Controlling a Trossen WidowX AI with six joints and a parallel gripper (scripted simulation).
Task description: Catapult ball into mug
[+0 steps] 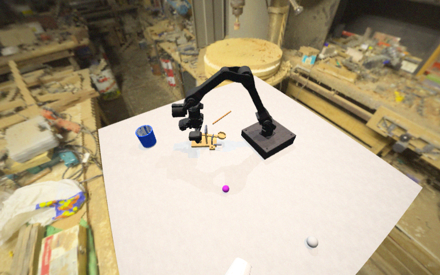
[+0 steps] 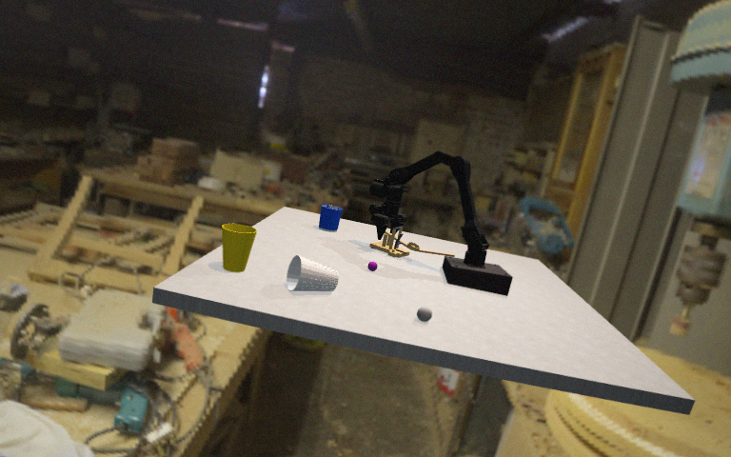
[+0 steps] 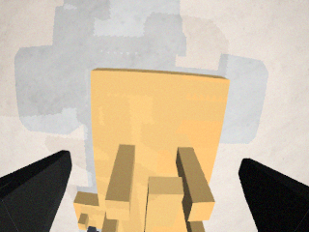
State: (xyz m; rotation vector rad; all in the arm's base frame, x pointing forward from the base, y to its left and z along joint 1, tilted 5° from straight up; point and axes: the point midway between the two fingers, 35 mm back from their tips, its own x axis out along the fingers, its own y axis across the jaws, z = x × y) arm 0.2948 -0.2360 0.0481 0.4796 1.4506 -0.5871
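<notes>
Right now the magenta ball is 80 mm ahead of my gripper tip, 320 mm to the left of it and 30 mm below it. The rest, counted from my gripper tip: blue mug (220 mm ahead, 190 mm to the right, 20 mm below); then thin orange stick (240 mm behind, 80 mm to the right, 40 mm below); then wooden catapult (50 mm behind, 60 mm to the left, 10 mm above).
</notes>
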